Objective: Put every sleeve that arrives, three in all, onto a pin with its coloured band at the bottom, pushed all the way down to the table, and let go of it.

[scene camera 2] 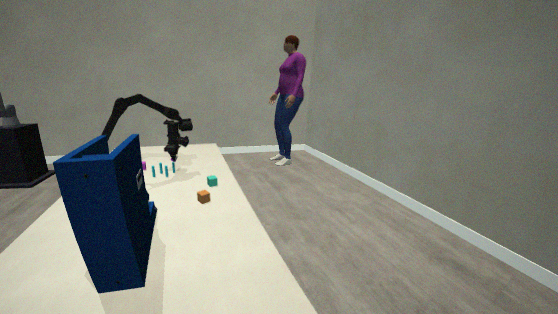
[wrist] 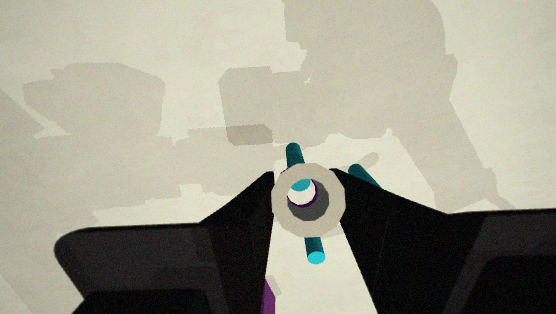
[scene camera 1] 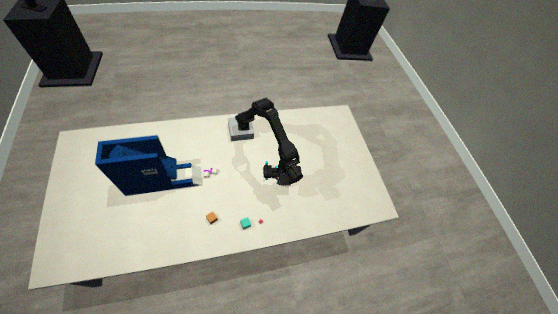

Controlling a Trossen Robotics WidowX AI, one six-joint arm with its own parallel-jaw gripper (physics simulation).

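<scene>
My gripper [scene camera 2: 173, 158] [wrist: 300, 177] points down, shut on a white sleeve [wrist: 284, 212], seen end-on, with a trace of purple at its lower end. In scene camera 2 the fingertips are at the top of the rightmost cyan pin [scene camera 2: 173, 167]. Through the bore, a cyan pin top [wrist: 301, 185] shows off-centre; whether it has entered the sleeve I cannot tell. Other upright pins [scene camera 2: 154, 171] [wrist: 294, 152] stand close around, one right of the sleeve and one below it in the wrist view. Two white sleeves [scene camera 1: 206, 174] [scene camera 1: 214, 171] with purple bands are by the chute end.
A blue dispenser [scene camera 1: 145, 172] [scene camera 2: 100, 215] stands on the table [scene camera 1: 150, 240]. An orange cube [scene camera 1: 212, 217] [scene camera 2: 203, 197], a teal cube [scene camera 1: 245, 223] [scene camera 2: 212, 181] and a small red object [scene camera 1: 260, 221] lie near the front. A purple thing [wrist: 268, 300] partly shows. A person [scene camera 2: 291, 95] stands beyond the table.
</scene>
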